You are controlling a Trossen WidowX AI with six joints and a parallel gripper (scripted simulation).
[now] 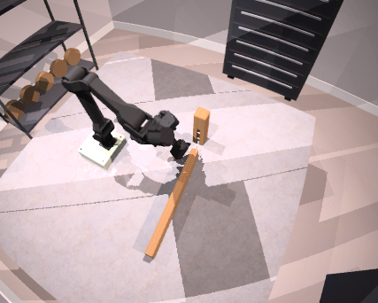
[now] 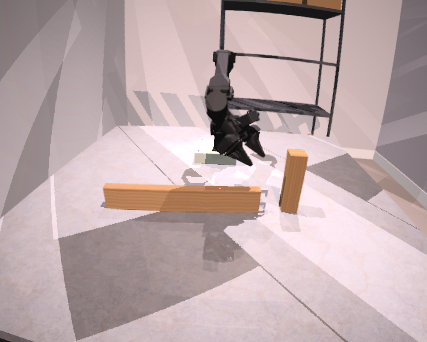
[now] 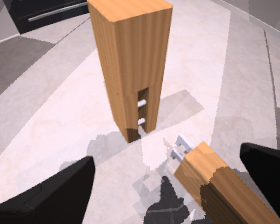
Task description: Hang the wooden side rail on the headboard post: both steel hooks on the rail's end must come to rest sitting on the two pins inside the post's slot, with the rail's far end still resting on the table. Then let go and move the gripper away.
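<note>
Now: gripper tip 100 mm to the right of the headboard post, 50 mm above it and 30 mm short of it.
</note>
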